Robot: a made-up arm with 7 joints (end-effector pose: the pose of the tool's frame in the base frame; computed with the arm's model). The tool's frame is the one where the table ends.
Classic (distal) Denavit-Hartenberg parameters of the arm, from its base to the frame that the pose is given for. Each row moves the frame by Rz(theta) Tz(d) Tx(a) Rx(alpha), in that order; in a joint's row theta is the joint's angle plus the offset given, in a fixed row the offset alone. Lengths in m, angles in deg.
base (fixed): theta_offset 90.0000  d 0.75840  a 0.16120  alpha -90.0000
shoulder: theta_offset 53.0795  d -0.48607  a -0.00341  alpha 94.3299
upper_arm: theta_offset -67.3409  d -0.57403  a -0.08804  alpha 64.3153
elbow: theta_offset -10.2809  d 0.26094  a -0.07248  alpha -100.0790
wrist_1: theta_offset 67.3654  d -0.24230  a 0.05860  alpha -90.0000
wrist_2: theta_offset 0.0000  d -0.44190  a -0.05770  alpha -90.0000
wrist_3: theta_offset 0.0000  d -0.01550  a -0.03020  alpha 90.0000
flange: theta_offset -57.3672  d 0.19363  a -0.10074  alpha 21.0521
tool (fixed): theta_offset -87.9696  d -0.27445  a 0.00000  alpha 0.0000
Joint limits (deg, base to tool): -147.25..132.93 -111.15..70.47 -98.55..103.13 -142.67..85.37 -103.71..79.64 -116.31..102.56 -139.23..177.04
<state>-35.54 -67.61 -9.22 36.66 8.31 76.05 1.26</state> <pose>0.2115 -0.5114 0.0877 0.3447 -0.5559 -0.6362 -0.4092</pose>
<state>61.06 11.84 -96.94 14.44 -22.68 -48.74 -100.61</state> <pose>0.3552 -0.2796 1.4969 0.2405 -0.2155 -0.6846 -0.6535</pose>
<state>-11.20 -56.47 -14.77 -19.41 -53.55 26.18 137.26</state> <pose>-0.0498 -0.6395 0.7888 0.3902 -0.8639 -0.0098 -0.3183</pose>
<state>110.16 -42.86 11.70 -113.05 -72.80 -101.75 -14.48</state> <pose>-0.1016 0.5840 1.3221 0.0359 -0.4520 0.0625 0.8891</pose>
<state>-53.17 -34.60 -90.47 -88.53 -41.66 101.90 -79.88</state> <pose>0.1280 -0.3323 0.8779 0.1699 0.2839 0.8949 -0.2995</pose>
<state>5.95 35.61 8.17 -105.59 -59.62 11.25 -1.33</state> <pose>0.9538 -0.6640 1.1527 0.2117 0.4428 -0.8683 -0.0715</pose>
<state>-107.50 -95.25 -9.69 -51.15 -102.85 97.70 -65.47</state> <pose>-0.3827 0.3831 0.2951 0.7867 0.4371 0.3782 0.2168</pose>
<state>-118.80 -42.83 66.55 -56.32 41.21 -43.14 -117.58</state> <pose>0.3667 0.1053 0.1389 0.3647 -0.6152 0.3455 0.6075</pose>
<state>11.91 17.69 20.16 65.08 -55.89 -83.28 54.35</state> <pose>0.5962 -0.6354 0.2186 0.5729 0.4992 0.3734 0.5321</pose>
